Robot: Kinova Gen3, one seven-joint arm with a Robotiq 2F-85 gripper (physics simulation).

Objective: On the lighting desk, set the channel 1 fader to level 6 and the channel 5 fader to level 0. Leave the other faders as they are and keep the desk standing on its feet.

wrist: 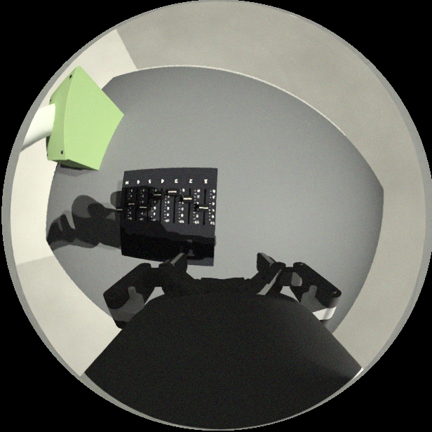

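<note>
The black lighting desk [162, 240] lies left of centre in the wrist view, its labels upside down, with channel 1 at the right and M at the left. The channel 1 fader [203, 207] stands around mid-scale; its exact level is too small to read. The channel 5 fader [143, 207] also stands around the middle of its slot, in shadow. The channel 2 fader [187, 199], channel 3 fader [172, 192] and channel 4 fader [157, 195] stand nearer the 0 end. My gripper [221, 261] is open and empty, its left finger near the desk's lower right corner. The desk's feet are hidden.
A light green block-like housing [87, 120] on a white arm or post [39, 127] stands at the upper left, beyond the desk. The grey table top [290, 160] extends to the right of the desk. The arm's dark shadow falls across the table and the desk's left part.
</note>
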